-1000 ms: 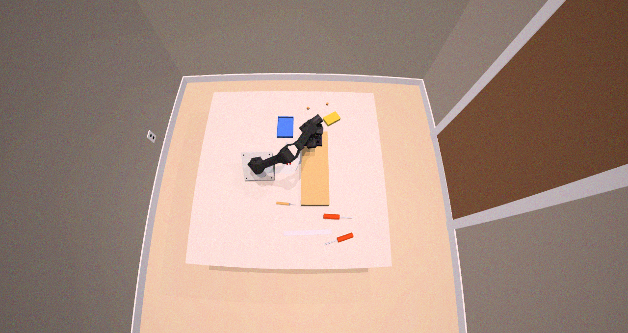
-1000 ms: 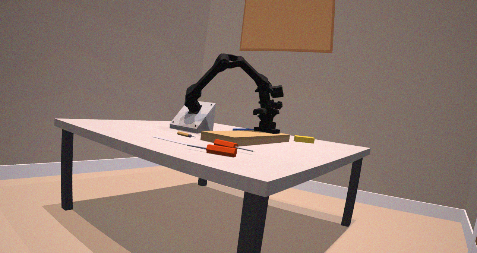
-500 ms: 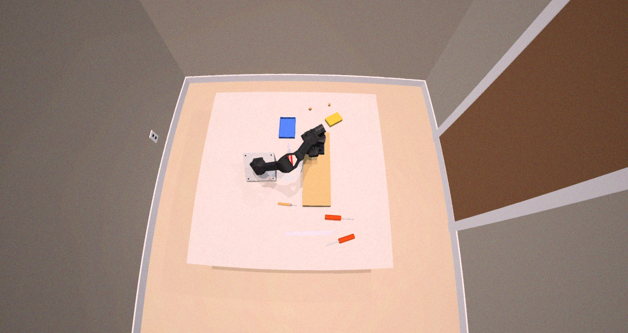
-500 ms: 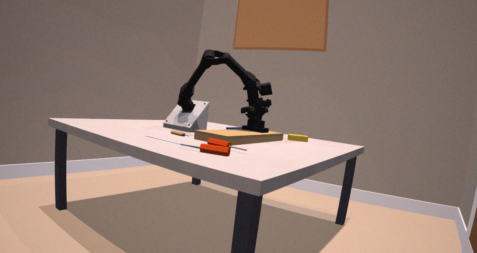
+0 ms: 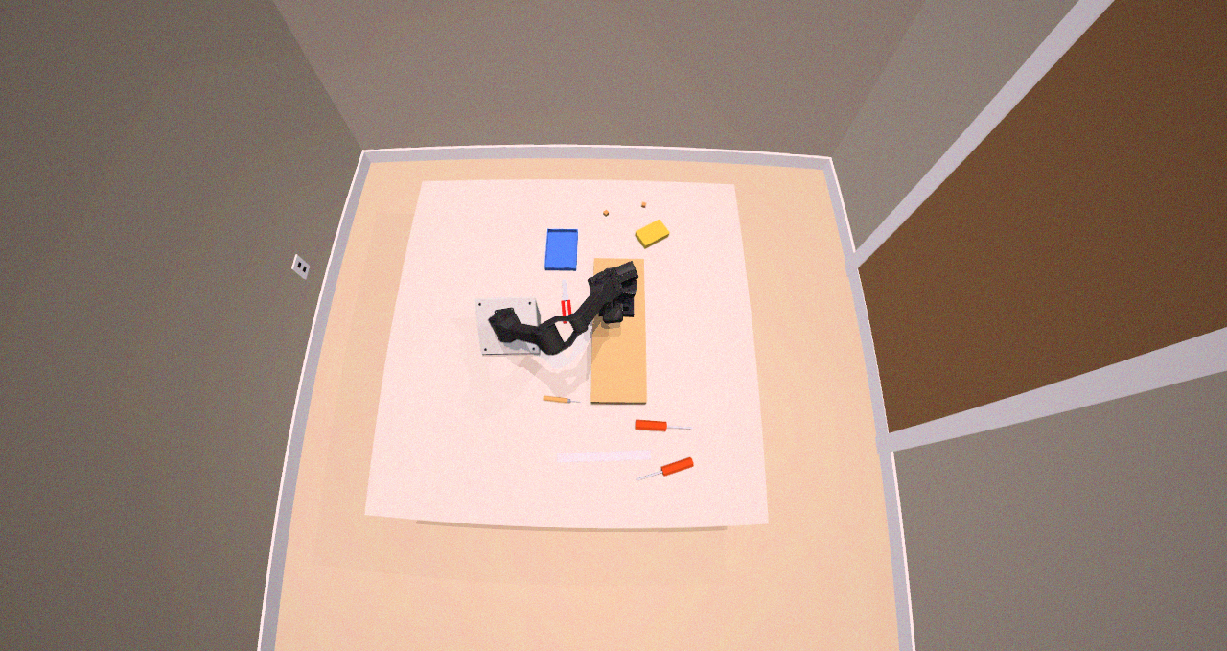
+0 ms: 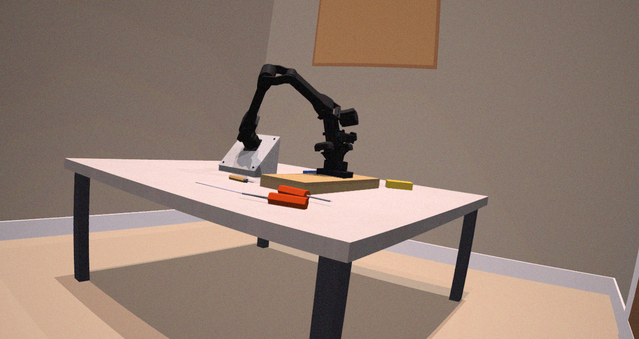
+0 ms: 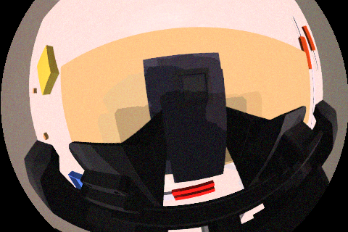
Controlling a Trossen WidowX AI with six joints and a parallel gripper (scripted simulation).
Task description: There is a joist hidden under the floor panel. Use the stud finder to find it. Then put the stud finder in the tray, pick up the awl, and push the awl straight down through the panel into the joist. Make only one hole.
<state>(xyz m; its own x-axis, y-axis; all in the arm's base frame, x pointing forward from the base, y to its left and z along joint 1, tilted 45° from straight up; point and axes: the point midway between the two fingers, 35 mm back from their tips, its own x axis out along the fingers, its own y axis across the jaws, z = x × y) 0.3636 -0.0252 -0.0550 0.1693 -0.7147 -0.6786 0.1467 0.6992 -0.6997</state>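
Right now the blue tray is 270 mm to the left of my gripper tip, 170 mm behind it and 50 mm below it. The rest, counted from my gripper tip: black stud finder: 20 mm above, 10 mm ahead; awl: 290 mm to the right, 220 mm behind, 60 mm below; yellow block: 290 mm to the left, 170 mm ahead, 50 mm below.
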